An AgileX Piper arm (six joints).
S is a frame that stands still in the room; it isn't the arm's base.
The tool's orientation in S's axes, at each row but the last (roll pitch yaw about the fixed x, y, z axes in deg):
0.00 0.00 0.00
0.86 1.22 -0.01
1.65 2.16 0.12
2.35 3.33 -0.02
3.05 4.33 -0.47
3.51 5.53 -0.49
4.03 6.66 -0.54
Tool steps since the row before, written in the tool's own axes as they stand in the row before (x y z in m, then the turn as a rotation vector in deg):
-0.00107 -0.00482 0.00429 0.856 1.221 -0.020
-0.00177 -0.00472 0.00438 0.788 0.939 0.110
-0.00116 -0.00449 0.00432 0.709 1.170 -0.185
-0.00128 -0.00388 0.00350 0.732 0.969 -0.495
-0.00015 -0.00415 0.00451 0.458 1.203 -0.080
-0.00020 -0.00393 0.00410 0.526 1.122 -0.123
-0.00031 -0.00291 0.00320 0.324 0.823 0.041
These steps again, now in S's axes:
-0.00107 -0.00482 0.00429 0.856 1.221 -0.020
-0.00168 -0.00478 0.00435 0.791 0.937 0.107
-0.00099 -0.00461 0.00423 0.700 1.176 -0.178
-0.00109 -0.00402 0.00341 0.705 0.988 -0.497
0.00014 -0.00439 0.00428 0.465 1.202 -0.050
0.00014 -0.00417 0.00385 0.528 1.123 -0.105
0.00001 -0.00313 0.00300 0.341 0.815 0.060

